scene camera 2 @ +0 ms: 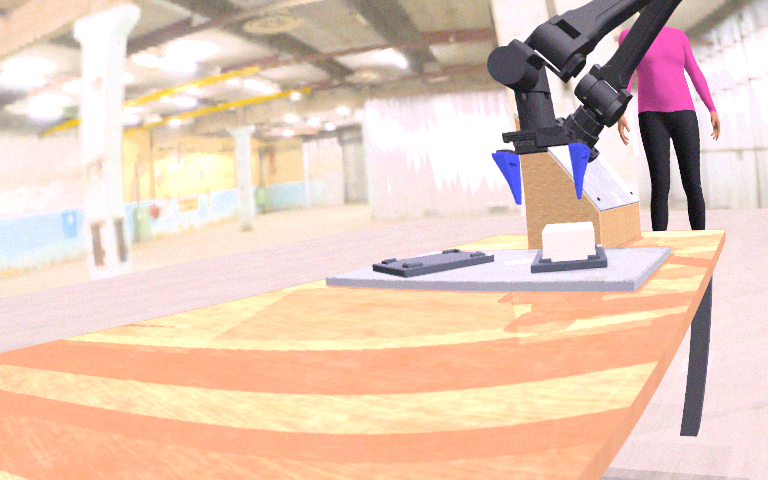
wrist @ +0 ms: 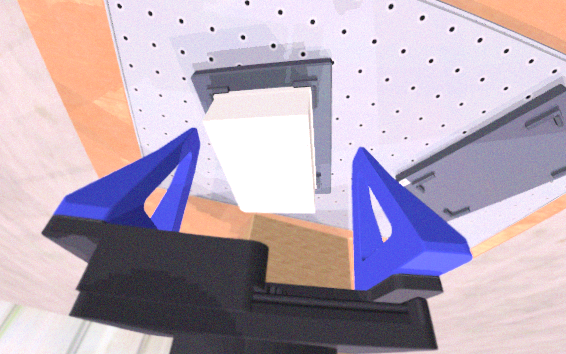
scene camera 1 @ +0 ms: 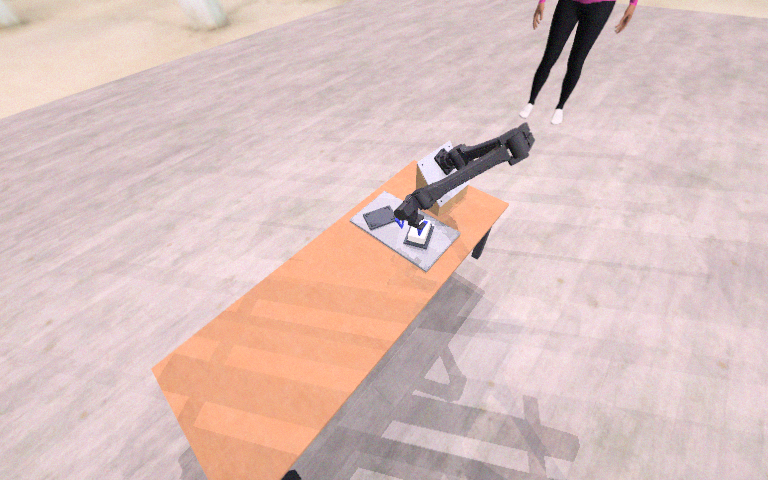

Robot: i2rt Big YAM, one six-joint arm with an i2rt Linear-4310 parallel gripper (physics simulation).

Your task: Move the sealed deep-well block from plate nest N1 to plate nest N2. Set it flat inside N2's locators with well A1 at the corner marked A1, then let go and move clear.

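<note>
The white deep-well block sits upright in a dark nest, taken as N1. The other dark nest, taken as N2, holds no block; its raised corner locators show. A small white mark shows at its near left corner in the wrist view. No lettering or well A1 can be read. My gripper is open and empty. Its blue fingertips hang above the block, set somewhat toward N2 in the scene camera 2 view.
Both nests are on a grey perforated plate on the orange table. The arm's wooden, metal-topped base stands behind the plate. A person stands beyond the table.
</note>
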